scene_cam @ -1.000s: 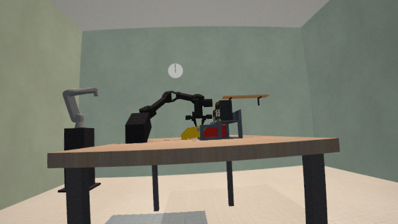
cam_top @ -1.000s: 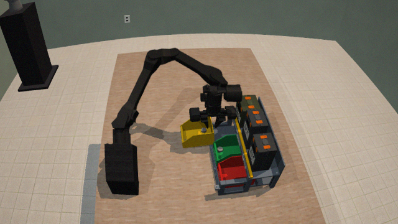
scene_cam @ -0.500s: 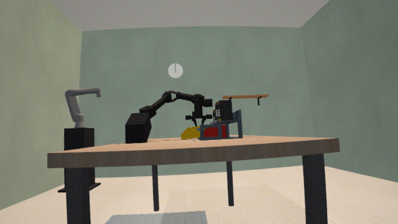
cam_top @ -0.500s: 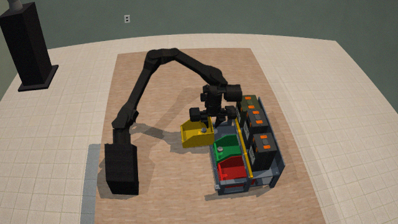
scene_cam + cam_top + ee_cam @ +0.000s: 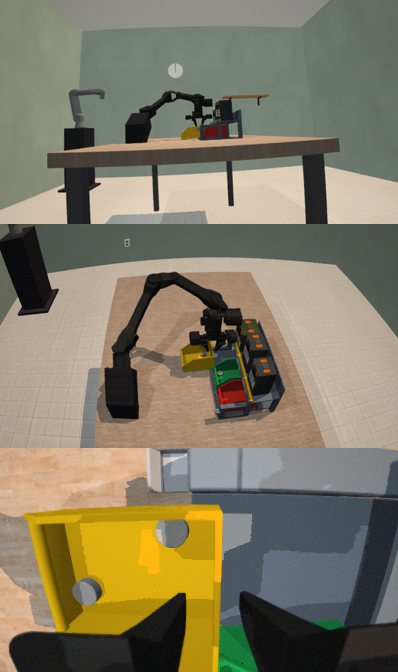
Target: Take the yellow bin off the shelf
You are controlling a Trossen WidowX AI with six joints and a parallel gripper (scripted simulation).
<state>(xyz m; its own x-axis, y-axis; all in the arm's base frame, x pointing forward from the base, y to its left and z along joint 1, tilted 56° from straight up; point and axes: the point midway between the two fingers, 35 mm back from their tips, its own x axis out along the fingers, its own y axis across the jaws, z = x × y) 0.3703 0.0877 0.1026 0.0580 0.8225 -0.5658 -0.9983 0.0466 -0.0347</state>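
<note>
The yellow bin lies 60 mm below my hand and 60 mm behind it. From my hand the other things lie so: red bin: 220 mm to the right, 70 mm ahead, 60 mm below; yellow rail: 110 mm to the right, 100 mm ahead, 10 mm above; green bin: 110 mm to the right, 70 mm ahead, 60 mm below.
</note>
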